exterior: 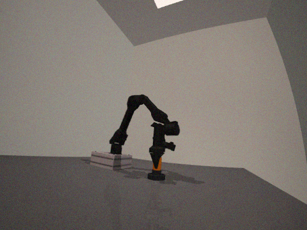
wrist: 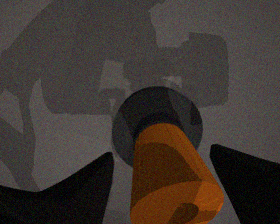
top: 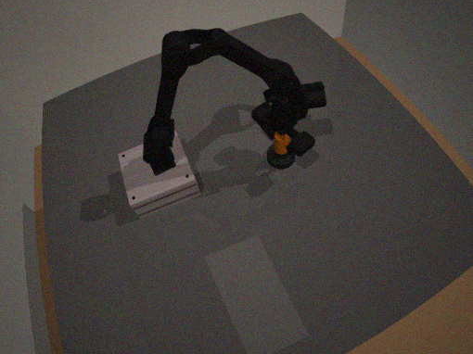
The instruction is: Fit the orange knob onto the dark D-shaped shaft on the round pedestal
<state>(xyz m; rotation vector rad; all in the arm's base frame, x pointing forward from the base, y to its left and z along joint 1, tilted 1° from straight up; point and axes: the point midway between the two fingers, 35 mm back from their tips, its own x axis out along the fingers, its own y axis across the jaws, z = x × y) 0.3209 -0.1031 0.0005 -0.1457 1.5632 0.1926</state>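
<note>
The orange knob lies 2 cm above my gripper tip. Round my gripper tip: dark round pedestal (2 cm below).
</note>
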